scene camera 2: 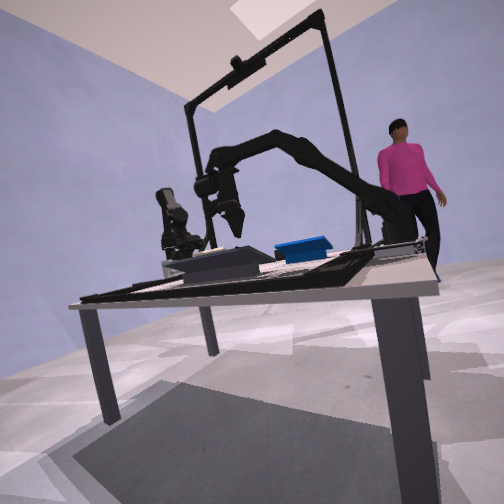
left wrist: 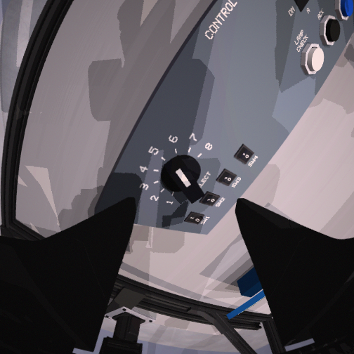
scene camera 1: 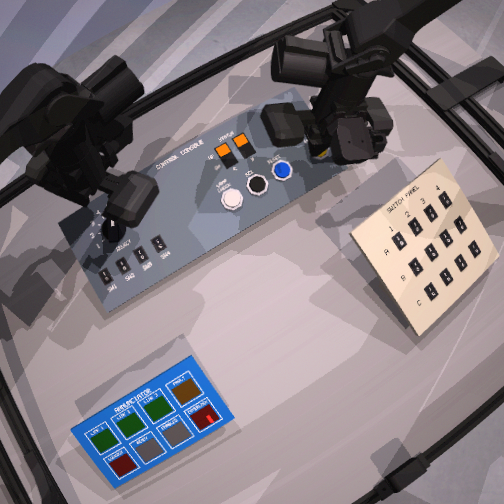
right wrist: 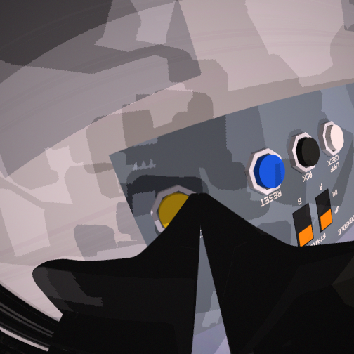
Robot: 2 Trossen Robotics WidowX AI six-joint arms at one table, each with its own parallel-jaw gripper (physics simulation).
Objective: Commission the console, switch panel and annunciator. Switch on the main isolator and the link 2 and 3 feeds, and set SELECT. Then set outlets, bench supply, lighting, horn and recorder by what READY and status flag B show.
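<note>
Left gripper (scene camera 1: 105, 212), also visible at (scene camera 2: 238, 237) and (left wrist: 186, 204): open, holding nothing. My right gripper (scene camera 1: 312, 154) is visible in the right wrist view too (right wrist: 197, 199). A blue RESET button (right wrist: 269, 169) is present.
</note>
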